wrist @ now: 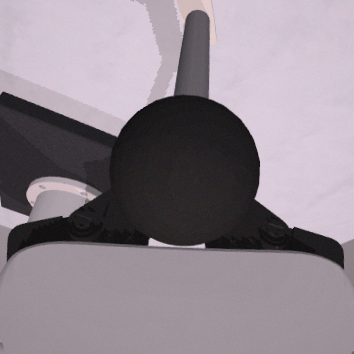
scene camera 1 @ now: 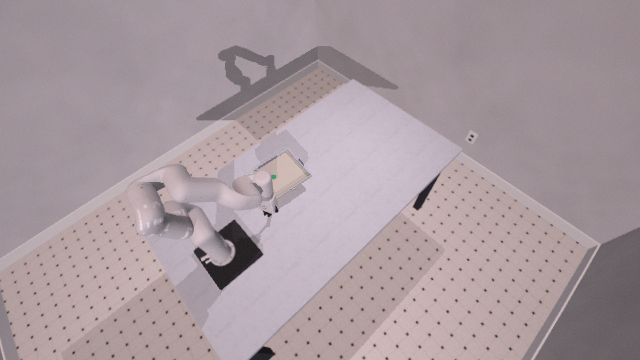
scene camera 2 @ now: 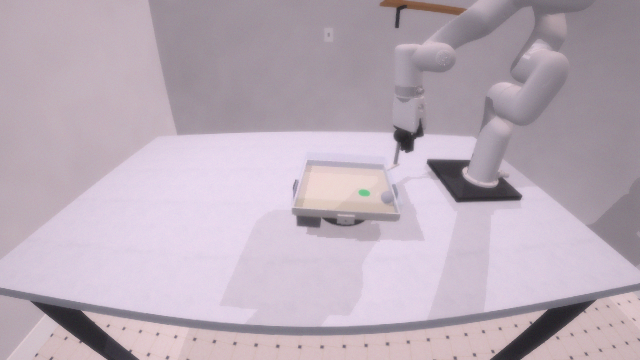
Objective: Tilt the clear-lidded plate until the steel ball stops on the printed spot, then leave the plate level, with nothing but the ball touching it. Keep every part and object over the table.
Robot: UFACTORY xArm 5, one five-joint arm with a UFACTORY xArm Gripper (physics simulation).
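Note:
The clear-lidded plate [scene camera 1: 290,167] [scene camera 2: 320,215] is a shallow cream tray on a dark round support; it looks near level, but a slight tilt is hard to judge. The steel ball [scene camera 2: 387,197] lies against its right wall near the front right corner in scene camera 2. The green printed spot [scene camera 1: 273,177] [scene camera 2: 364,192] is to the ball's left, apart from it. A black knob [scene camera 2: 401,135] [wrist: 185,170] tops a grey rod [scene camera 2: 397,156] [wrist: 194,55] beside the plate. My gripper [scene camera 1: 270,212] [scene camera 2: 407,146] is nearly shut, close by the knob and rod. In the wrist view the knob hides the fingertips.
The arm's black base plate [scene camera 1: 245,247] [scene camera 2: 450,187] [wrist: 45,135] stands on the white table [scene camera 1: 370,130] [scene camera 2: 150,240], to the right of the plate in scene camera 2. Small side clips sit on the plate's edges. A wooden wall shelf [scene camera 2: 425,7] is above, behind the arm.

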